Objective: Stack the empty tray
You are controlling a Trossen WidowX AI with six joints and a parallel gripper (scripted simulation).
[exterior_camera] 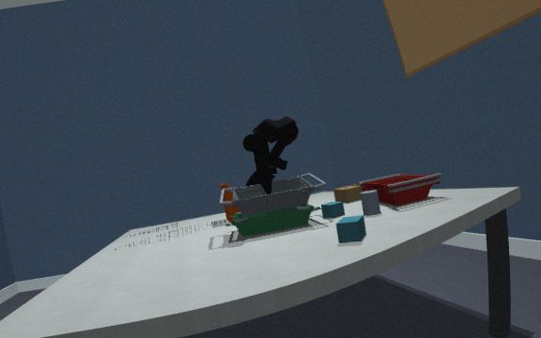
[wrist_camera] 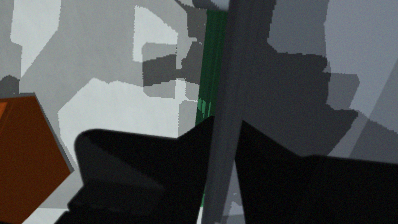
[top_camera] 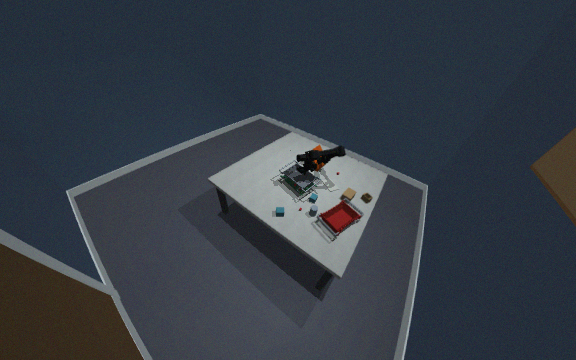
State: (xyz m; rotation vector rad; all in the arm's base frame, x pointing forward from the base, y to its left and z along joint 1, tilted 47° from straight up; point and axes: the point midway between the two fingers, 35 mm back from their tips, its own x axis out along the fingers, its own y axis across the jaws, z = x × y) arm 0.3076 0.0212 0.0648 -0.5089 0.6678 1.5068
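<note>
Now: gripper tip 7 cm short of the grey tray, 2 cm below it and 1 cm to the left of it. From my gripper tip the other things lie so: white sheet 19 cm to the left, 18 cm behind, 10 cm below; brown box 38 cm to the left, 16 cm behind, 7 cm below; grey cylinder 27 cm to the left, 21 cm ahead, 7 cm below.
</note>
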